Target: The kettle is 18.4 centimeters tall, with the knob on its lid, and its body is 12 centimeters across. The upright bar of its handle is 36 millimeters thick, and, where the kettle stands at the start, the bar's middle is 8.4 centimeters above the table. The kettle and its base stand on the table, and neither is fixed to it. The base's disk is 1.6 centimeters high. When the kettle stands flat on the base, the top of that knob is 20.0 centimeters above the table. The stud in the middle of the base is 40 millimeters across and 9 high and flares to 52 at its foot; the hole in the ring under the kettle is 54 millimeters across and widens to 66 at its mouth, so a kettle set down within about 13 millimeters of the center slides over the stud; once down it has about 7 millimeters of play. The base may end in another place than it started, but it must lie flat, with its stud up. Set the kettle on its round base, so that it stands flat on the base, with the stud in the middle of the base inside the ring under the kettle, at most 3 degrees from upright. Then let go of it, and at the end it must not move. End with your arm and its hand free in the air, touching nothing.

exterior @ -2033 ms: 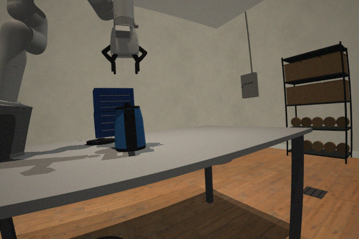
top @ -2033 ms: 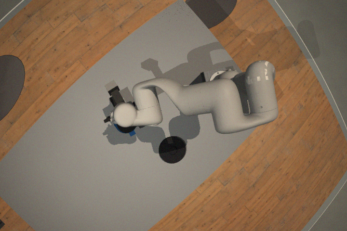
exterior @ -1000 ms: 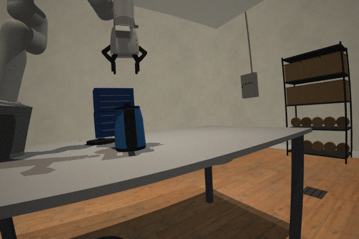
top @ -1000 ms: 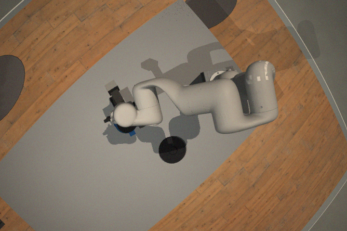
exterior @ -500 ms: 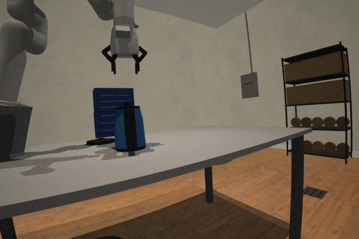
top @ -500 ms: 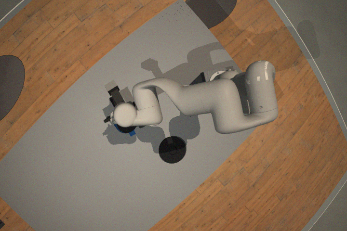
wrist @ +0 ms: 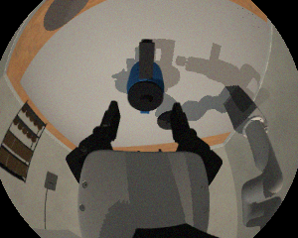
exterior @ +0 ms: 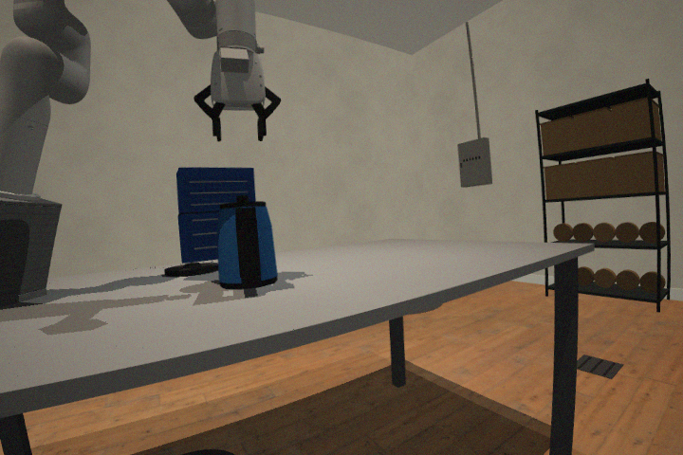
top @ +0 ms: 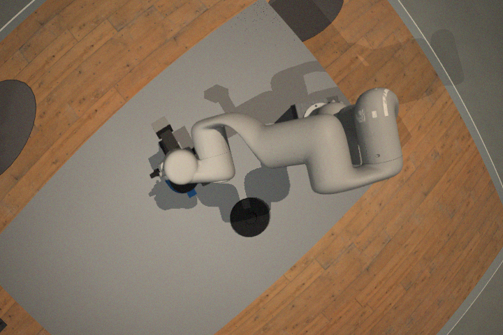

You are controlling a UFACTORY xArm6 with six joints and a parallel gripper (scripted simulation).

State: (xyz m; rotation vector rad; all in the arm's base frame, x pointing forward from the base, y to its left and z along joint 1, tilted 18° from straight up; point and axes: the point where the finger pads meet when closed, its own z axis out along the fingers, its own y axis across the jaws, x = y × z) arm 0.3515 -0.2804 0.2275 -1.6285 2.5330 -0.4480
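The blue kettle is 20 mm ahead of my hand, 30 mm to the left of it and 210 mm below it. Round my hand: round black base (20 mm ahead, 370 mm to the left, 290 mm below).
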